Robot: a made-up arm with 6 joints.
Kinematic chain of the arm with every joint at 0, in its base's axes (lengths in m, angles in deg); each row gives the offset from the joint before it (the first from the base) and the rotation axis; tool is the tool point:
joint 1: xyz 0 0 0.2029 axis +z
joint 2: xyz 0 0 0 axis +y
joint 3: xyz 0 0 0.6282 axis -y
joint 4: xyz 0 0 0 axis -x
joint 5: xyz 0.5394 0 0 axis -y
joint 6: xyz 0 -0.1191 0 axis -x
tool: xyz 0 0 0
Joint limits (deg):
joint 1: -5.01..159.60
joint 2: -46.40..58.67
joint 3: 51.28..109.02
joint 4: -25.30..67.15
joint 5: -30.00..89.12
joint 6: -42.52..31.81
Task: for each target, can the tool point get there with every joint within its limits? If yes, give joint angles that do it. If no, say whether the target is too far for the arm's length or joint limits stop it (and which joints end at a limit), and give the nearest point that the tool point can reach.
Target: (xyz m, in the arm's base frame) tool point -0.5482 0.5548 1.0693
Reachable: yes | joints 141.70 48.90 97.85 36.59 74.20 6.87
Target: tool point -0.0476 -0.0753 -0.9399
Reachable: no: joint limits stop it (at a limit: joint 1, joint 2, joint 3, joint 4) | nearest point -0.9606 0.4721 0.4097 | short by 1.719 m
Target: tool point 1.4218 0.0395 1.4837
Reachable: no: too far | nearest point 0.8762 0.0243 0.9922 | short by 0.734 m
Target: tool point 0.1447 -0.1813 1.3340
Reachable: yes | joints 108.09 -21.42 58.14 46.98 45.24 18.28
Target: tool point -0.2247 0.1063 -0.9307
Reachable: no: joint limits stop it (at a limit: joint 1, joint 2, joint 3, joint 4) | nearest point -0.9606 0.4721 0.4097 | short by 1.572 m
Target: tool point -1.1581 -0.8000 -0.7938
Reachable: no: too far | nearest point -0.8163 -0.5639 0.7607 | short by 1.609 m
